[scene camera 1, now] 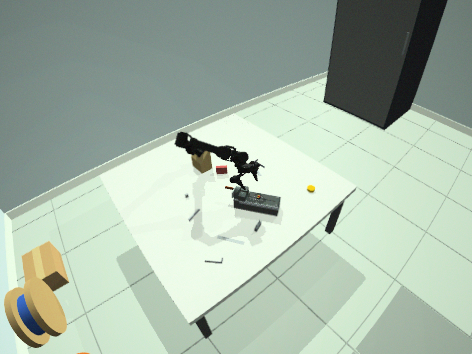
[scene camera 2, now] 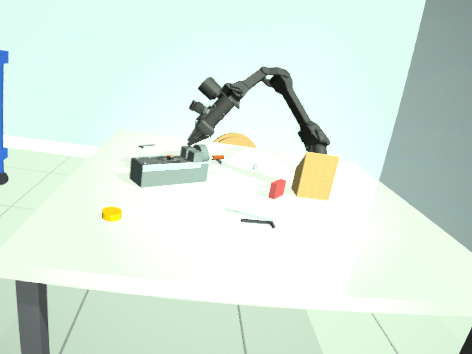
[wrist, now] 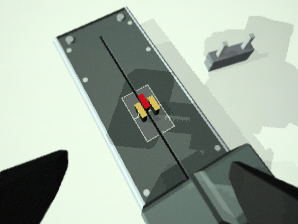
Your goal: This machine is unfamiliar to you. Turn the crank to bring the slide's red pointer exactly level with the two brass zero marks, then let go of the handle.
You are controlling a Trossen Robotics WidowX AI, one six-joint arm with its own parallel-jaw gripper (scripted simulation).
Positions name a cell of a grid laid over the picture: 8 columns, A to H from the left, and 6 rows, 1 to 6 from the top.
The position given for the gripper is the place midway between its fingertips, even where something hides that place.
Note:
The gripper (scene camera 2: D3) is open, with nothing in its grasp. Further things: a grey machine (wrist: E5).
The gripper shows as well in the wrist view (wrist: E5).

